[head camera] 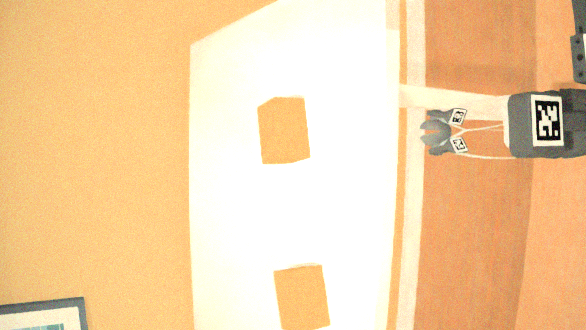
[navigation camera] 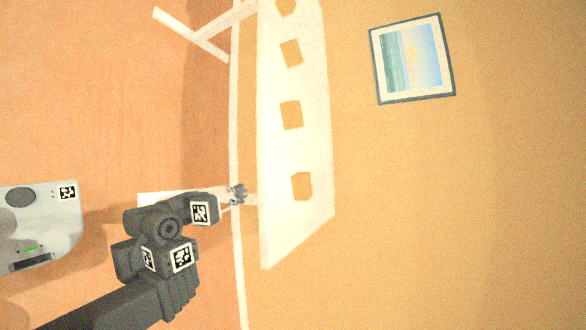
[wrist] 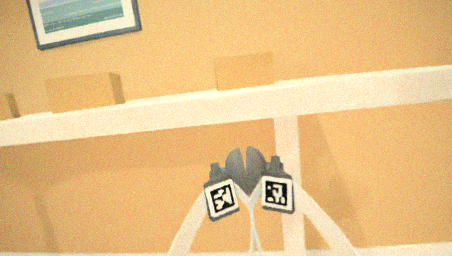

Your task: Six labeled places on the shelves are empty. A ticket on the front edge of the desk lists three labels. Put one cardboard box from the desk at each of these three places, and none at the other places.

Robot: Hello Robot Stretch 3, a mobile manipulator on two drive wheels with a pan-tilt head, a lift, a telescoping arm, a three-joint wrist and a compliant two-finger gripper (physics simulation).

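Seen in the pictures: gripper, fingertip midpoint: (head camera: 423,133) (navigation camera: 245,192); robot's base, link origin: (navigation camera: 22,196).
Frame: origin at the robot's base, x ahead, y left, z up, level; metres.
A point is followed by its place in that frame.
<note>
The white desk (head camera: 230,215) {z 0.950, x 0.115, y -0.907 m} (navigation camera: 272,235) {z 0.950, x -0.156, y -0.445 m} (wrist: 370,90) stands against the wall. A cardboard box (head camera: 285,131) {z 0.989, x -0.038, y -0.593 m} (navigation camera: 302,186) {z 0.990, x -0.037, y -0.592 m} (wrist: 245,71) sits near one end, with a second box (head camera: 302,298) {z 0.991, x 0.198, y -0.557 m} (navigation camera: 292,114) {z 0.991, x 0.202, y -0.556 m} (wrist: 80,92) farther along. Two more boxes, one here (navigation camera: 292,52) {z 0.989, x 0.440, y -0.600 m} and one at the top edge (navigation camera: 286,6) {z 0.986, x 0.628, y -0.589 m}, show in the navigation view. My gripper (head camera: 427,132) {z 0.890, x -0.025, y -0.420 m} (navigation camera: 244,193) {z 0.890, x -0.025, y -0.420 m} (wrist: 245,164) {z 0.890, x -0.025, y -0.420 m} is shut and empty, its tips together. It is in front of the desk's front edge, which lies above the fingertips in the wrist view. The ticket's text and the shelves do not show.
A white desk leg (wrist: 294,230) stands behind the fingers in the wrist view. Another leg frame (navigation camera: 215,25) {z 0.271, x 1.072, y -0.893 m} is at the far end. A framed picture (head camera: 42,320) {z 1.373, x 0.402, y -1.254 m} (navigation camera: 412,58) {z 1.494, x 0.619, y -1.273 m} (wrist: 87,17) hangs on the wall. My base (navigation camera: 40,220) {z 0.160, x -0.092, y -0.040 m} is on the wooden floor at the left.
</note>
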